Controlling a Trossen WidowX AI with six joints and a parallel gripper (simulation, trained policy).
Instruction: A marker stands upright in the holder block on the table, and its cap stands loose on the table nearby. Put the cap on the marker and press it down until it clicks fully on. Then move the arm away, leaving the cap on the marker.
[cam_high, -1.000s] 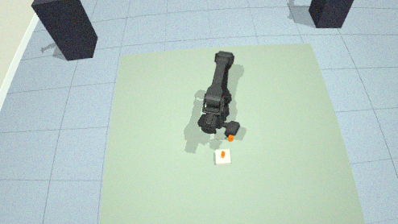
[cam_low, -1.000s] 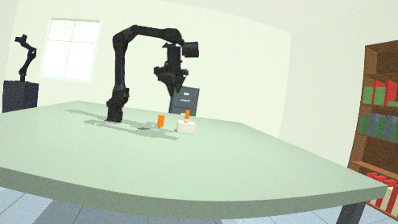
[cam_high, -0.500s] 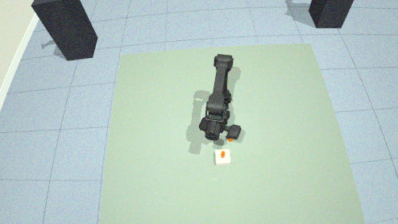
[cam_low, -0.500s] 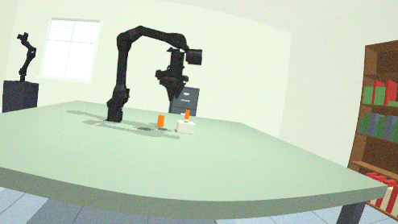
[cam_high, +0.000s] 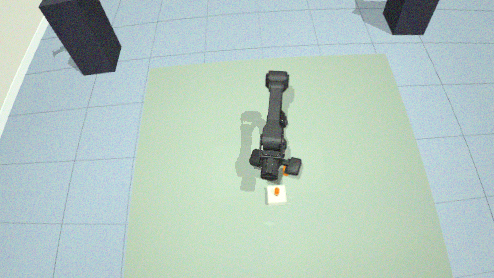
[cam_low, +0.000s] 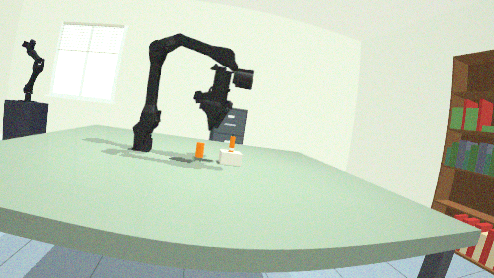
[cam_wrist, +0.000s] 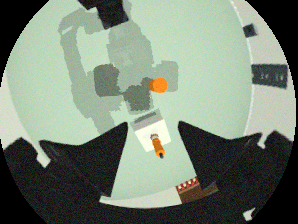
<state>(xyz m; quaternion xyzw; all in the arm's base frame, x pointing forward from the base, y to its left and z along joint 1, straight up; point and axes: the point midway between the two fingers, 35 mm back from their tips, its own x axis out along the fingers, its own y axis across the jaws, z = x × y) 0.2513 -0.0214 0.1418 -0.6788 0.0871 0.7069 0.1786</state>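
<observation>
Right now the orange cap is 4 cm behind my gripper tip, 4 cm to the left of it and 8 cm below it. Round my gripper tip: white holder block: 7 cm ahead, 1 cm to the right, 9 cm below.
</observation>
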